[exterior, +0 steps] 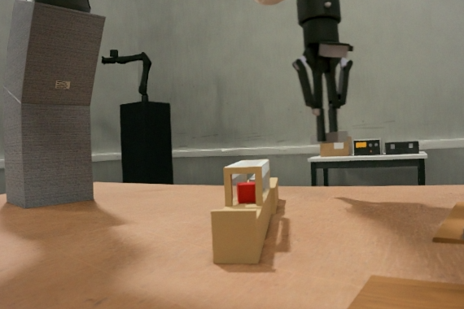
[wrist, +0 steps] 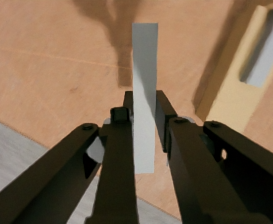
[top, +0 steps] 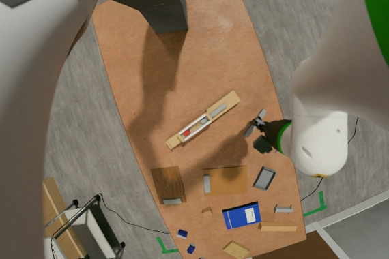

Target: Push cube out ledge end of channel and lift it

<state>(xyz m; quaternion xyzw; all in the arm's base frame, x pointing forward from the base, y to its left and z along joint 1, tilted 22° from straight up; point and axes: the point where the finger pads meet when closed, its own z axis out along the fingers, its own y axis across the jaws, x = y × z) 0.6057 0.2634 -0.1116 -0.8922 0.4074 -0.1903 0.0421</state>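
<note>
Right now the channel is 30 mm behind my hand, 260 mm to the right of it and 100 mm below it. Also, from my hand: thin grey stick 30 mm below; grey bar 70 mm behind, 160 mm to the right, 100 mm below; red cube 10 mm behind, 310 mm to the right, 90 mm below.
</note>
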